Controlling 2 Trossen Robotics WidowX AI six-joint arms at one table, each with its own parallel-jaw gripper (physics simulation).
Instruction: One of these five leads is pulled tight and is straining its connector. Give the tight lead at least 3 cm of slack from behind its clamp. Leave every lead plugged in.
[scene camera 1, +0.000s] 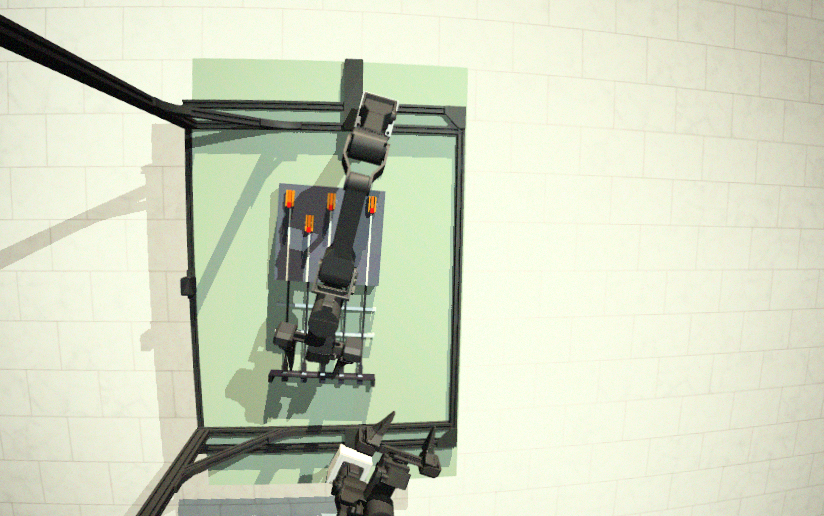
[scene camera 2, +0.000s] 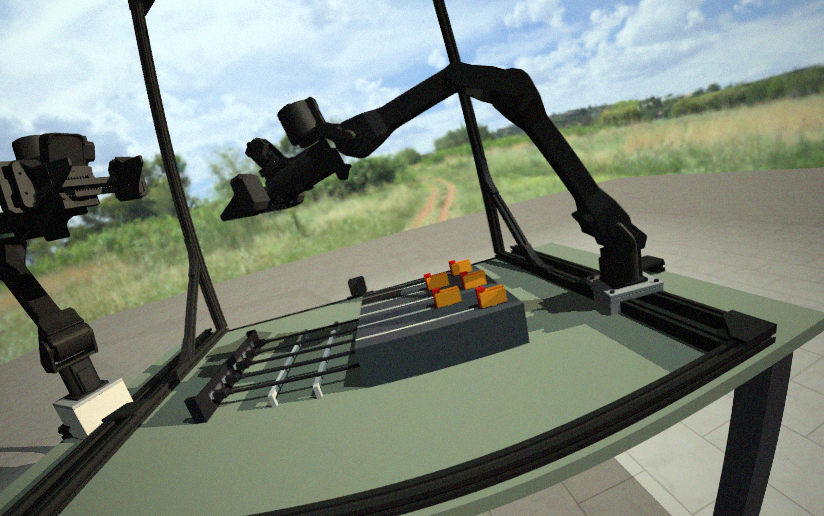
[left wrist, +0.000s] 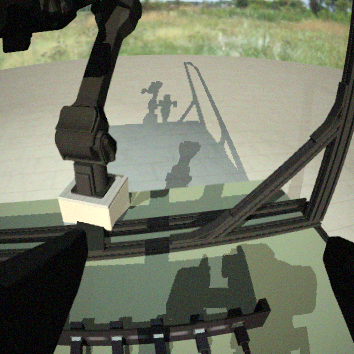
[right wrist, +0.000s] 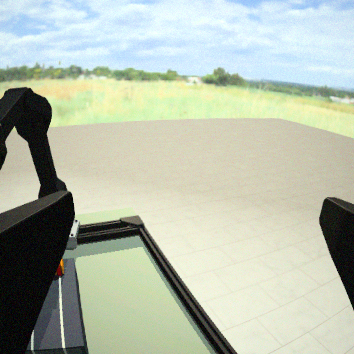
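Where they show: left gripper, fingertip midpoint: (scene camera 1: 311, 374) (scene camera 2: 236, 215) (left wrist: 211, 248); right gripper, fingertip midpoint: (scene camera 1: 415, 419) (scene camera 2: 108, 159) (right wrist: 201, 208); left arm's base, origin of the base link: (scene camera 1: 376, 113) (scene camera 2: 622, 279); right arm's base, origin of the base link: (scene camera 1: 349, 474) (scene camera 2: 87, 390) (left wrist: 92, 185).
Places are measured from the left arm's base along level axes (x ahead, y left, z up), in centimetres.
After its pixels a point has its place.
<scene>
Five thin leads run from a dark connector bar (scene camera 1: 276, 376) @(x 75.6, y -9.4, z 0.7 cm) (scene camera 2: 200, 405) @(x 70.7, y 17.0, z -0.5 cm) (left wrist: 260, 317) @(x 75.7, y -10.6, z -0.6 cm) over two white rails to a dark grey block (scene camera 2: 443, 355) (right wrist: 72, 305). Orange-and-red clamps sit on the block; one clamp (scene camera 1: 309, 223) @(x 32.4, y -9.7, z 5.5 cm) stands nearer the bar than the other visible ones in scene camera 1. The arm hides the fifth clamp there. The tight lead cannot be told apart. My left gripper (scene camera 1: 313, 369) @(x 63.3, y 0.1, z 26.2 cm) (scene camera 2: 225, 216) @(x 63.3, y 0.1, z 26.2 cm) (left wrist: 211, 248) @(x 63.3, y 0.1, z 26.2 cm) is open and empty, high above the bar. My right gripper (scene camera 1: 412, 421) @(x 64.4, y 22.8, z 36.2 cm) (right wrist: 201, 208) @(x 64.4, y 22.8, z 36.2 cm) is open and empty, beyond the bar and to its right in scene camera 1.
A black frame (scene camera 1: 459, 273) (scene camera 2: 547, 455) borders the green table. Frame uprights (scene camera 2: 162, 133) @(x 97.3, y -25.1, z 56.3 cm) rise near both arm bases. The right arm's white base block (scene camera 2: 94, 407) @(x 94.4, y 19.4, z 1.6 cm) (left wrist: 95, 205) @(x 93.6, y 14.9, z 3.5 cm) stands beyond the bar. The left arm extends above the block and leads.
</scene>
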